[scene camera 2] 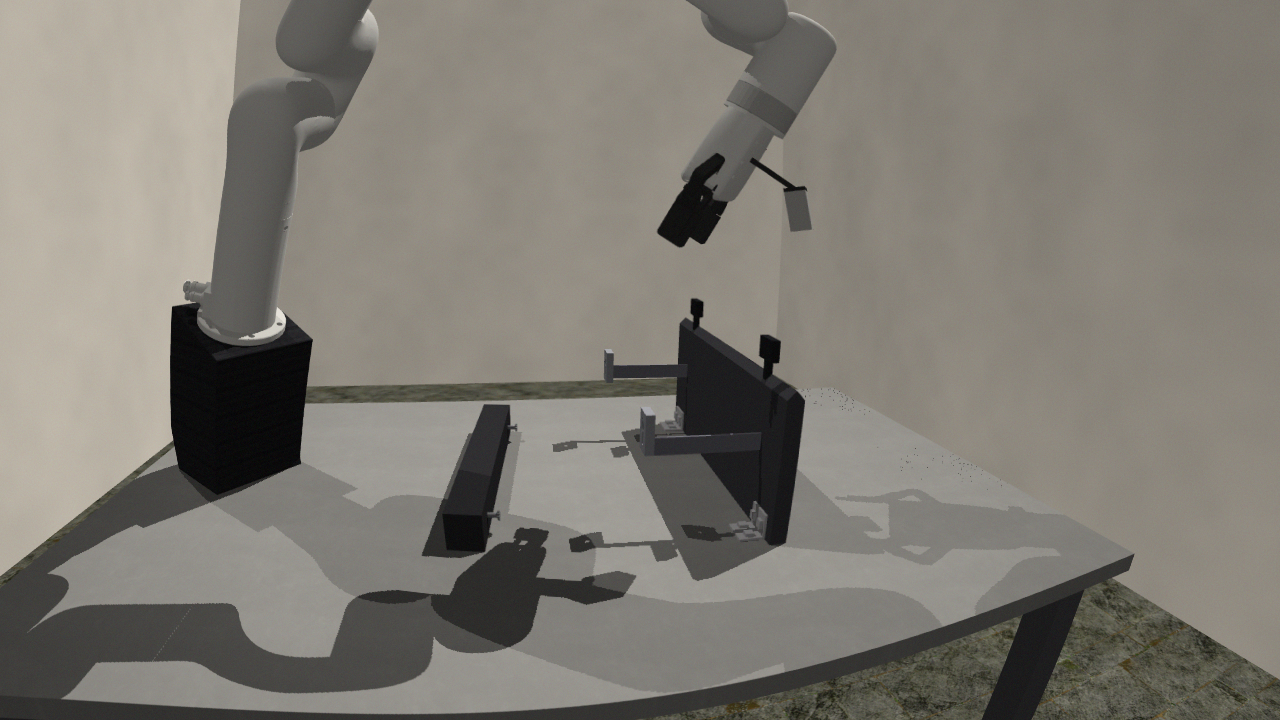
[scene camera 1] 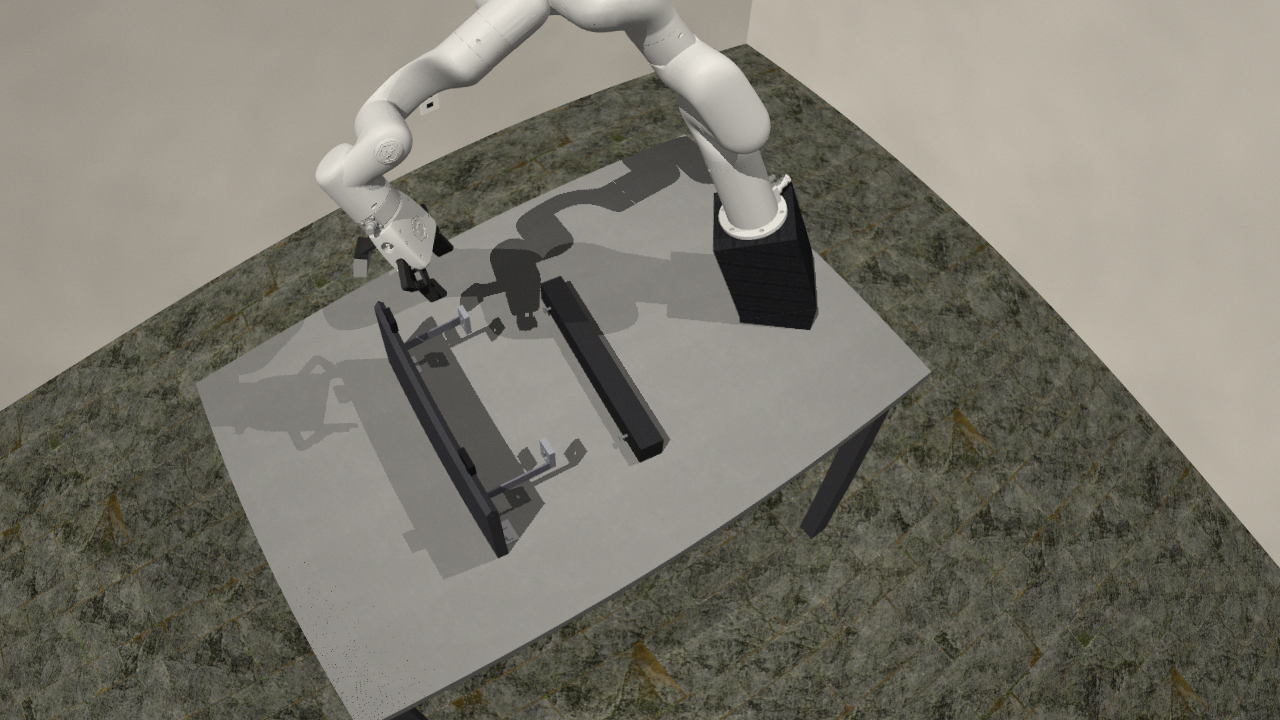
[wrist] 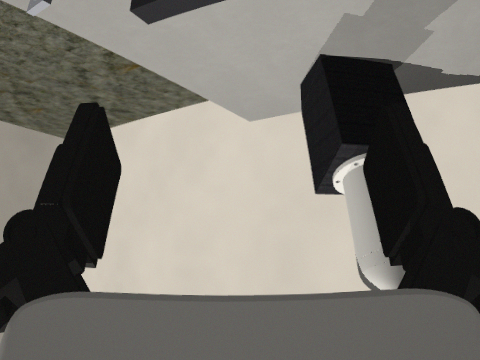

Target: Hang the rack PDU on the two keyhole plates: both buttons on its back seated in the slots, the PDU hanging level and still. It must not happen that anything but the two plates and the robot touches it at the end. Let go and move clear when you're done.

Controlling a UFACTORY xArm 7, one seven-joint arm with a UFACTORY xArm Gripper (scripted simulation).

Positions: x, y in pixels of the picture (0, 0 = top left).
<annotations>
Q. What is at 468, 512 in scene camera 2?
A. A rack PDU.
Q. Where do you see a rack PDU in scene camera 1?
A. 642, 436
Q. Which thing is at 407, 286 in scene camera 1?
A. The gripper.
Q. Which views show the gripper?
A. Scene camera 2, scene camera 1 and the wrist view: all of them.
</annotations>
